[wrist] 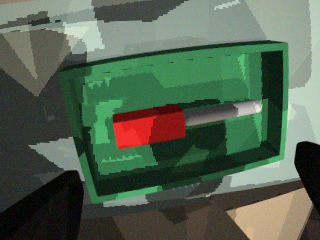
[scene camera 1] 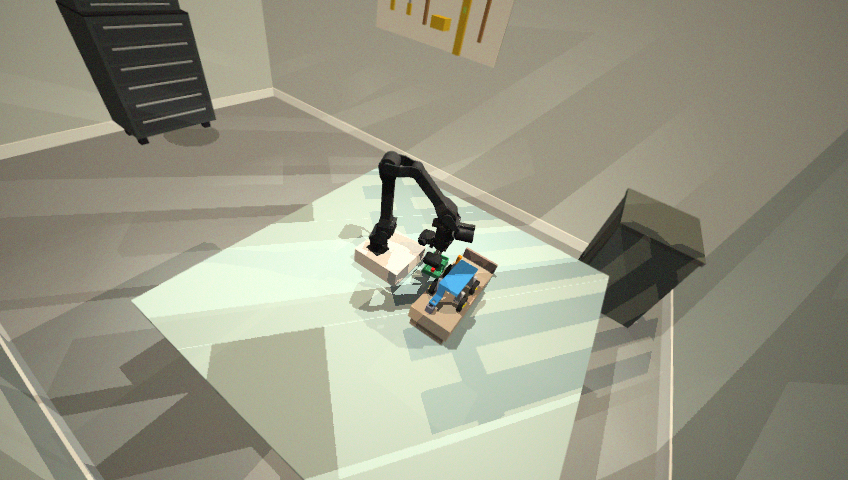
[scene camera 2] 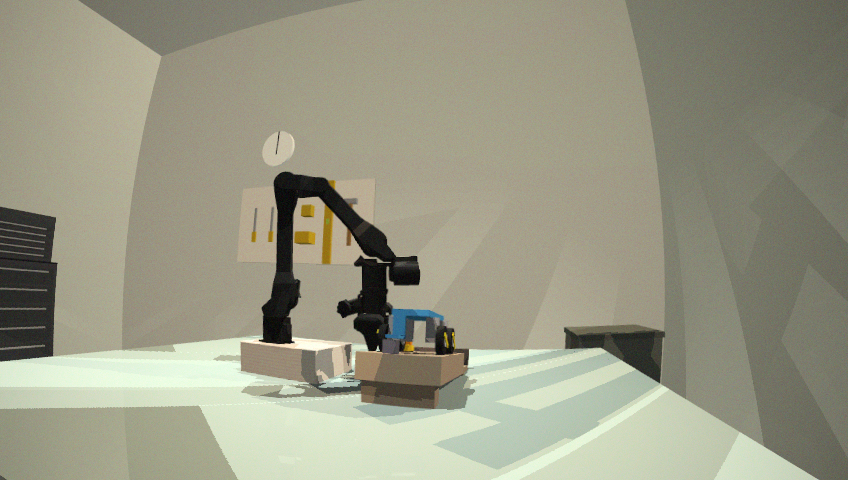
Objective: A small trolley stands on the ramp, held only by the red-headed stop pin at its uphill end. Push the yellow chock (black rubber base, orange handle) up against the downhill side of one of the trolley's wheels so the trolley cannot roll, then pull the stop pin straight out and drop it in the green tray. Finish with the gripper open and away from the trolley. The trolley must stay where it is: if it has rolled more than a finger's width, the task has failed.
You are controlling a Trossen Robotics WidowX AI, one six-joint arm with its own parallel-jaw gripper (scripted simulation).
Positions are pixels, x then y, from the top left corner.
Labels:
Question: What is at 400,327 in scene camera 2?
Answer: A blue trolley.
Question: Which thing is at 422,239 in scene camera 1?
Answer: My gripper.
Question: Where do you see a blue trolley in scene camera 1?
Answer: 455,277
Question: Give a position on a red-headed stop pin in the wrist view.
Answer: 152,125

